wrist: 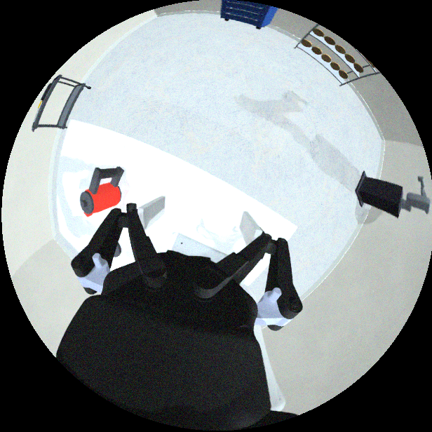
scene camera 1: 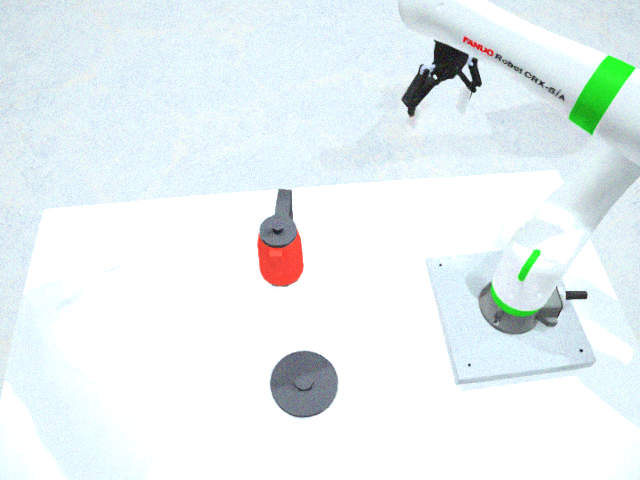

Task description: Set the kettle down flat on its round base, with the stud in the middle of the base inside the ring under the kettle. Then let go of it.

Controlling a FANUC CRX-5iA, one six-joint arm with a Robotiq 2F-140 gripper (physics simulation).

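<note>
A red kettle (scene camera 1: 281, 266) (wrist: 105, 198) with a dark grey lid and handle stands upright on the white table. Its handle points to the table's far edge in the scene view. The round dark grey base (scene camera 1: 303, 405) lies flat on the table, nearer the scene camera and apart from the kettle, with a small stud (scene camera 1: 303, 382) in its middle. In the wrist view a small part of the base (wrist: 117, 250) shows behind the left finger. The ring under the kettle is hidden. My gripper (scene camera 1: 438, 112) (wrist: 202, 211) is open and empty, high up and away from the kettle, past the table's far edge in the scene view.
The arm stands on a grey mounting plate (scene camera 1: 449, 330) at the right of the white table (scene camera 1: 155, 330). In the wrist view a dark cart (wrist: 74, 106), a blue cabinet (wrist: 245, 13), a rack with round brown things and a black stand (wrist: 381, 194) are farther off on the floor.
</note>
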